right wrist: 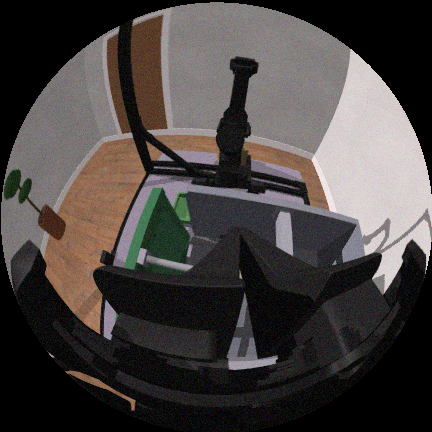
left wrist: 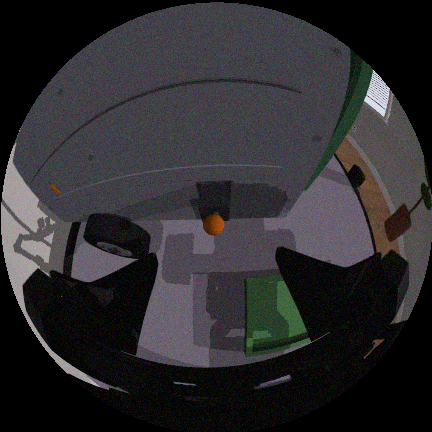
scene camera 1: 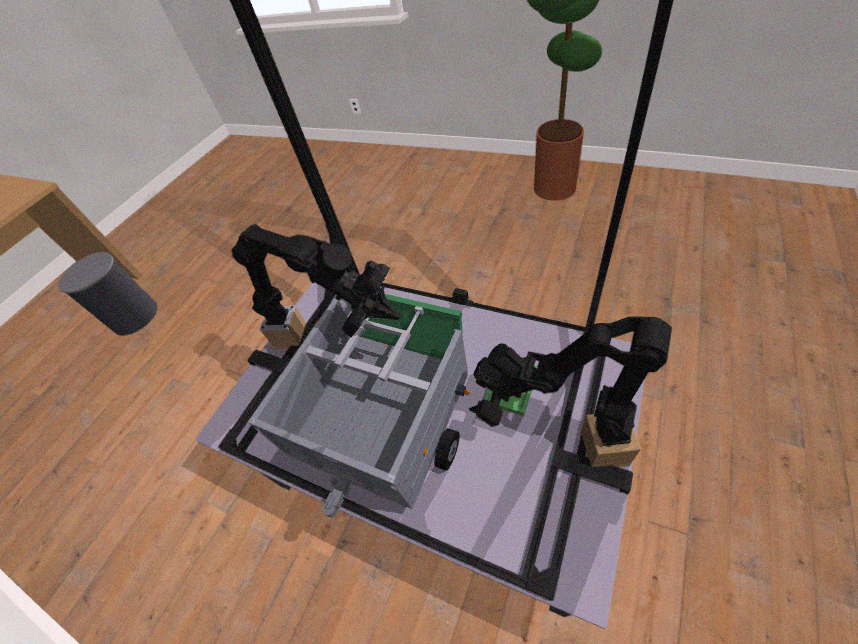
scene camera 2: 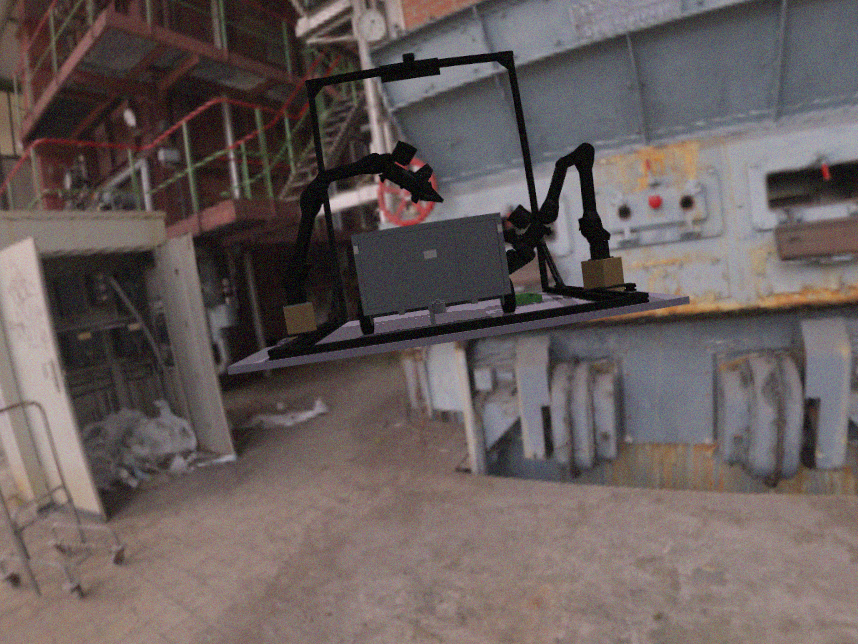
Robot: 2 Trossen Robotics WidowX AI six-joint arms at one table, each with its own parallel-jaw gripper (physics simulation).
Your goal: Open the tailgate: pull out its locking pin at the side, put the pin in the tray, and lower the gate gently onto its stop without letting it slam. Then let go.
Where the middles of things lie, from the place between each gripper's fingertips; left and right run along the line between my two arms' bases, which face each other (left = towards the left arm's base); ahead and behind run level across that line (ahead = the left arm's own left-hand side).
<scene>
Right now the grey truck bed (scene camera 1: pixel 374 416) is 230 mm below my right hand, 130 mm ahead of it and 70 mm to the right of it.
The grey truck bed is 240 mm to the right of my left hand, 140 mm ahead of it and 40 mm above it.
</scene>
